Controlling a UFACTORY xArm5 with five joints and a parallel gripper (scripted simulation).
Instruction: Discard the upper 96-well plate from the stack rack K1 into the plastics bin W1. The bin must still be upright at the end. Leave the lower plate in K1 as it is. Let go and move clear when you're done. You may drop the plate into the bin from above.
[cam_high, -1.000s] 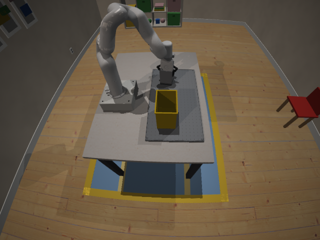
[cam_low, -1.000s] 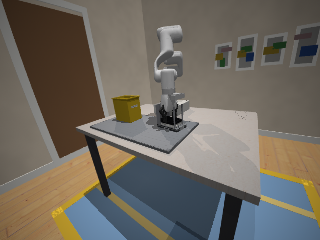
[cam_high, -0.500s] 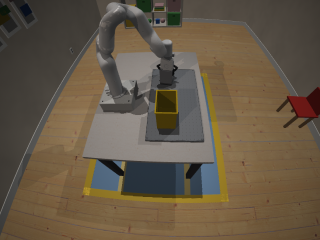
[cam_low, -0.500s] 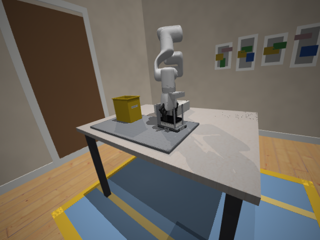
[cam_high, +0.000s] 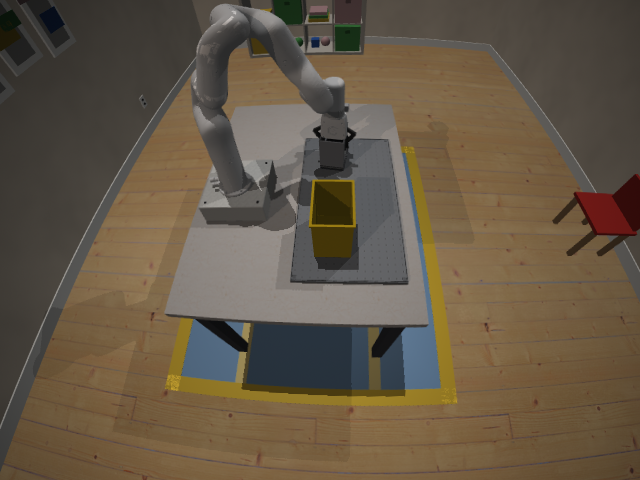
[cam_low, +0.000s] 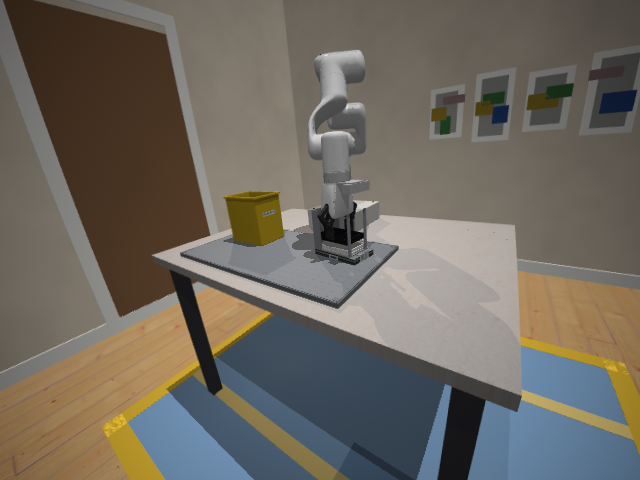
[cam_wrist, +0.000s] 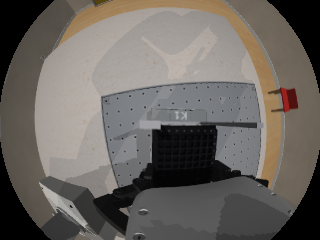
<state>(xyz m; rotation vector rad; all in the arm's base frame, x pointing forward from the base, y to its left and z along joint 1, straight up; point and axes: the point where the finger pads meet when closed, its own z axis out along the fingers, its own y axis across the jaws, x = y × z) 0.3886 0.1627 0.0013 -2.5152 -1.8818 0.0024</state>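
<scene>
My hand is 4 cm above the white well plate. The rest, counted from my hand: yellow plastics bin W1 (39 cm to the right, 5 cm behind, 2 cm above); dark 96-well plate (1 cm below).
</scene>
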